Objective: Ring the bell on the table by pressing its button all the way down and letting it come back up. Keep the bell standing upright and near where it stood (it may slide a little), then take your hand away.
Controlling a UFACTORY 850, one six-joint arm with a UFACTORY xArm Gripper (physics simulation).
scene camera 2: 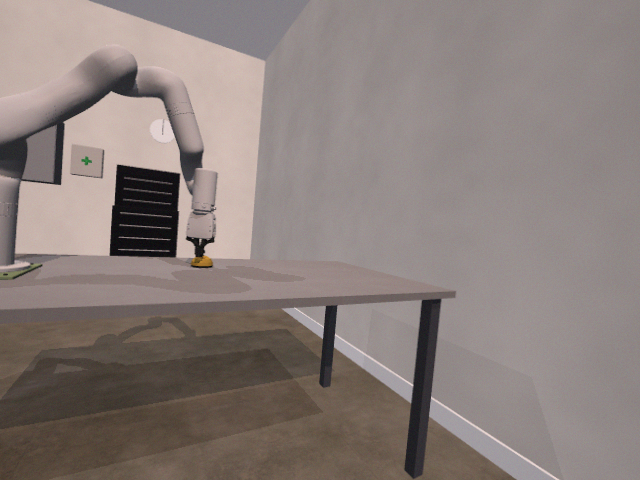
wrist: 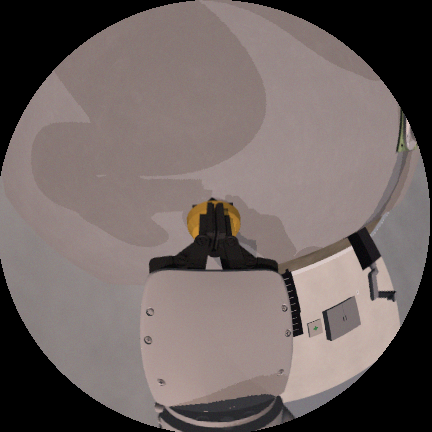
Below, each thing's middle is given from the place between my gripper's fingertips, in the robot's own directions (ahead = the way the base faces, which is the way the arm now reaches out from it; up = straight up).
My hand is 60 mm to the right of the yellow dome bell [wrist: 192, 219], 10 mm short of it and 10 mm above it.
